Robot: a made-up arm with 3 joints. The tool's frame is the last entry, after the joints.
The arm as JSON. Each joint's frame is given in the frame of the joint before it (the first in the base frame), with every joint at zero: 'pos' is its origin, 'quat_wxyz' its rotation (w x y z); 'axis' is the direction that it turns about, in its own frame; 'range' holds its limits. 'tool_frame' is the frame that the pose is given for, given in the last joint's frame.
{
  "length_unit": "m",
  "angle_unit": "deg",
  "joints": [
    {
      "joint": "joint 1",
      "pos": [
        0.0,
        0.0,
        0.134
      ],
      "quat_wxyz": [
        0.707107,
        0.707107,
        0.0,
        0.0
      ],
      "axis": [
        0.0,
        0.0,
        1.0
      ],
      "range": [
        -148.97,
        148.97
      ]
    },
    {
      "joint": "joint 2",
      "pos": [
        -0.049,
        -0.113,
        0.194
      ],
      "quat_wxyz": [
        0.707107,
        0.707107,
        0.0,
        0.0
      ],
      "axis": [
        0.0,
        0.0,
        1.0
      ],
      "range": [
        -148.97,
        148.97
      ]
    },
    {
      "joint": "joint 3",
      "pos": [
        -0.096,
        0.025,
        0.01
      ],
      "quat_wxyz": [
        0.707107,
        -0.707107,
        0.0,
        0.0
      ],
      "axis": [
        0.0,
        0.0,
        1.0
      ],
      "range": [
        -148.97,
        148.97
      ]
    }
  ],
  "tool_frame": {
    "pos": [
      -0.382,
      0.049,
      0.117
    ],
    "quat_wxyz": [
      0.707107,
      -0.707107,
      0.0,
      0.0
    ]
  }
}
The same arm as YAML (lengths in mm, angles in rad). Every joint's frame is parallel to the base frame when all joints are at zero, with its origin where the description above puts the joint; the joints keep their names.
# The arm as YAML. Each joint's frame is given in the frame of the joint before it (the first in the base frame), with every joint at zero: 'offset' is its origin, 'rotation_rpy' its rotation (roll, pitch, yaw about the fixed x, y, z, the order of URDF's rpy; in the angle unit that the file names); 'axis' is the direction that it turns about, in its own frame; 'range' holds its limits. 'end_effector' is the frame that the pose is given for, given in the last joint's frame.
length_unit: mm
angle_unit: rad
chain:
  - id: joint 1
    offset: [0.0, 0.0, 134.0]
    rotation_rpy: [0.0, 0.0, 0.0]
    axis: [0.0, -1.0, 0.0]
    range: [-2.6, 2.6]
  - id: joint 2
    offset: [-49.0, -194.0, -113.0]
    rotation_rpy: [0.0, 0.0, 0.0]
    axis: [0.0, 0.0, -1.0]
    range: [-2.6, 2.6]
  - id: joint 3
    offset: [-96.0, -25.0, -10.0]
    rotation_rpy: [0.0, 0.0, 0.0]
    axis: [0.0, -1.0, 0.0]
    range: [-2.6, 2.6]
end_effector:
  offset: [-382.0, -117.0, 49.0]
  rotation_rpy: [0.0, 0.0, 0.0]

